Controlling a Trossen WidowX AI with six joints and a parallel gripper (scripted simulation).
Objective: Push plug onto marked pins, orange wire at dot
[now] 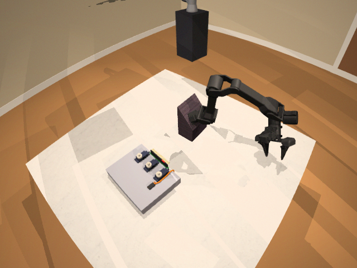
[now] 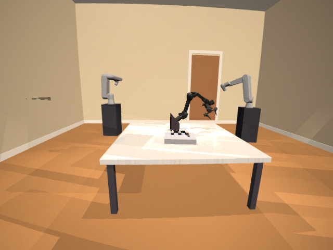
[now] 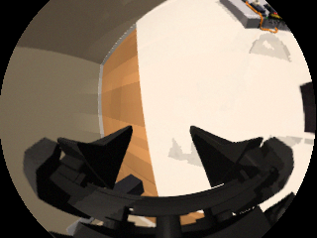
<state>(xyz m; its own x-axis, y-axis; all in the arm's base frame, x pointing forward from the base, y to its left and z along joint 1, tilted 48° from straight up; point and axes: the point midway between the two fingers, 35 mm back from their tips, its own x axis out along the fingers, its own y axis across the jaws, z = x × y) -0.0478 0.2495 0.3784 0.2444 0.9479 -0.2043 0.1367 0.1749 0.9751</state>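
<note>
Now: the grey printed holder 480 mm ahead of my gripper tip, 430 mm to the right of it and 140 mm below it.
</note>
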